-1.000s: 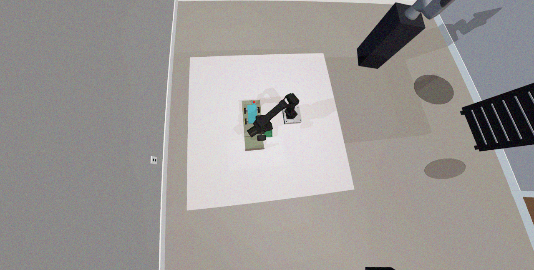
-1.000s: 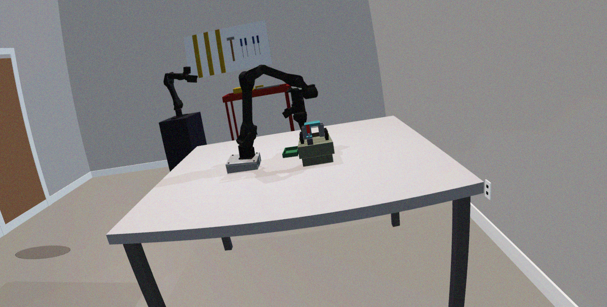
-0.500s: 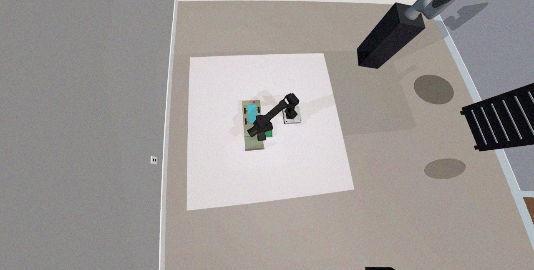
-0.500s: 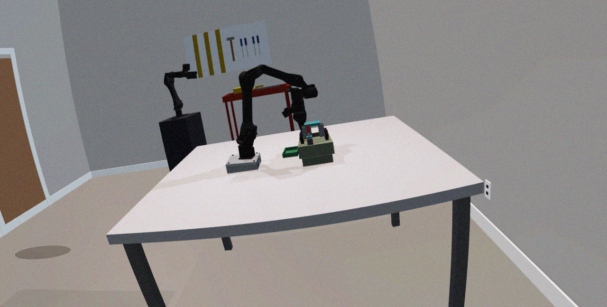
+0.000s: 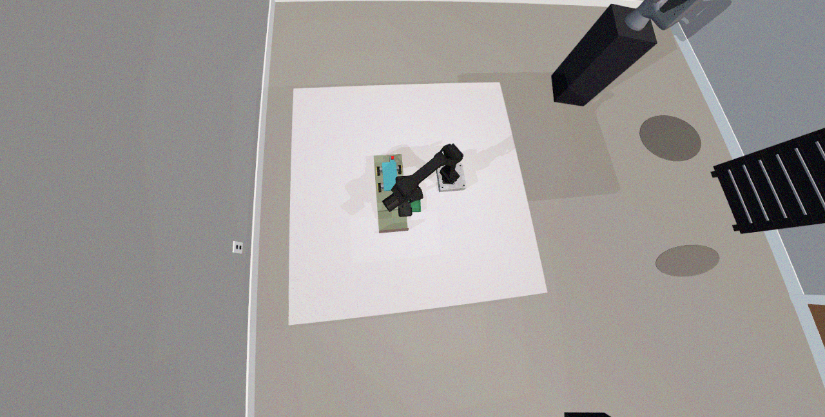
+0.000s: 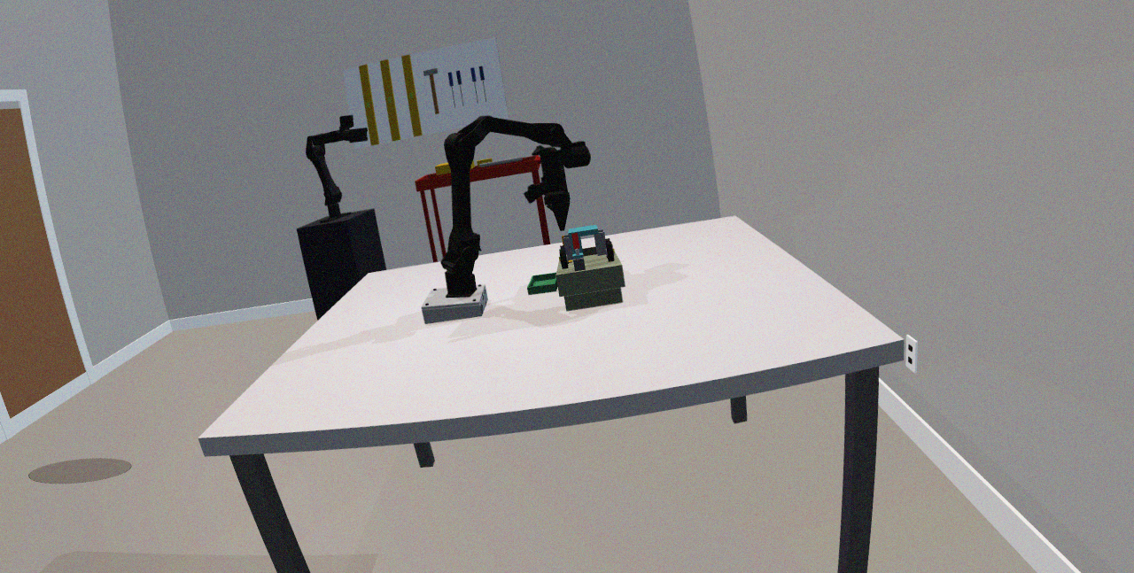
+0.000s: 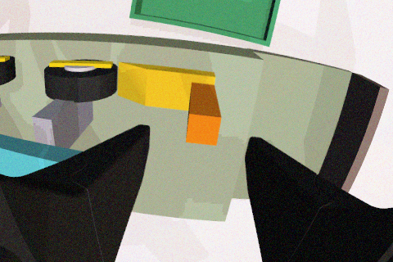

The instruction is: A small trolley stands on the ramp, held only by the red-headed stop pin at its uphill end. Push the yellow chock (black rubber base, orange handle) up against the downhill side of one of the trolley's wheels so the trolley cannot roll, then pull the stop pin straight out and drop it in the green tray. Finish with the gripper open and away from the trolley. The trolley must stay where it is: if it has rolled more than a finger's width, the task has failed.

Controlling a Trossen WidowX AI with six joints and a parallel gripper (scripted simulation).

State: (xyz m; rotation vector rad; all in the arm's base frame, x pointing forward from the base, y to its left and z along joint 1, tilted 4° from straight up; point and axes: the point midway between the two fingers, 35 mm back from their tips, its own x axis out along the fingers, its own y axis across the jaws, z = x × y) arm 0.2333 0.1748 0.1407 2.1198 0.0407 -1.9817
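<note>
The red-headed stop pin lies 210 mm to the right of my gripper tip, 70 mm ahead of it and 10 mm below it. Round my gripper tip: cyan trolley 110 mm to the right, 70 mm ahead, 30 mm below; then yellow chock 60 mm below, 20 mm to the right, 10 mm ahead; then olive ramp 100 mm to the right, 90 mm below, 70 mm ahead.
</note>
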